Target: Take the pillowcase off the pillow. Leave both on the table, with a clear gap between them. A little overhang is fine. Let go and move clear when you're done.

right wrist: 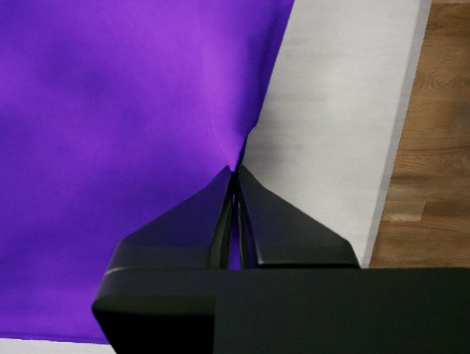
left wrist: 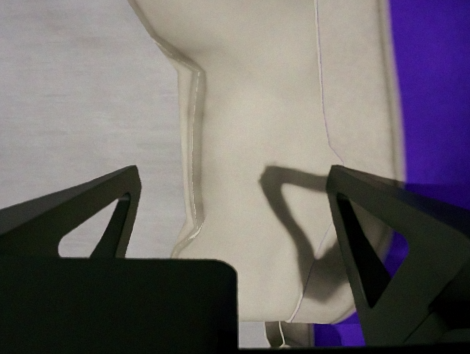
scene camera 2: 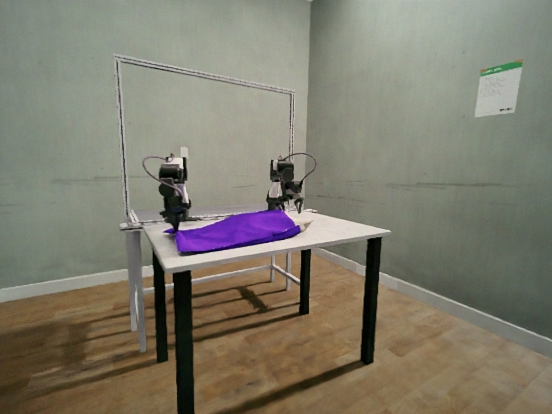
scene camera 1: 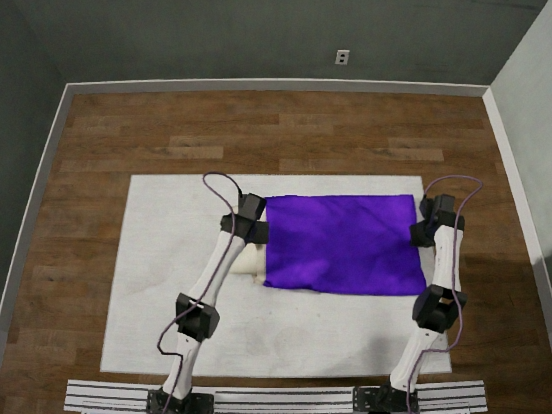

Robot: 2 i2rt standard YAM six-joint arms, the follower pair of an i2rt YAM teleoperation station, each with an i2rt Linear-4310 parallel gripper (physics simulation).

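The purple pillowcase point(scene camera 1: 340, 245) point(scene camera 2: 235, 232) point(left wrist: 440, 90) point(right wrist: 125, 125) lies flat on the table and covers most of the pillow. The cream pillow point(scene camera 1: 246, 260) point(left wrist: 250, 120) sticks out at the pillowcase's left end in scene camera 1, with a cream band beside the purple edge. My left gripper point(scene camera 2: 287, 204) point(left wrist: 233, 175) is open above this cream end, one finger over bare table and one over the cream band; its fingertips are hidden in scene camera 1. My right gripper point(scene camera 2: 176, 228) point(right wrist: 234, 177) is shut on the pillowcase's closed edge, at the right in scene camera 1.
The white table point(scene camera 1: 165, 240) point(scene camera 2: 350, 230) extends left of the pillow in scene camera 1. Its right edge lies close beyond my right gripper. A metal frame point(scene camera 2: 120, 140) stands behind the arms in scene camera 2.
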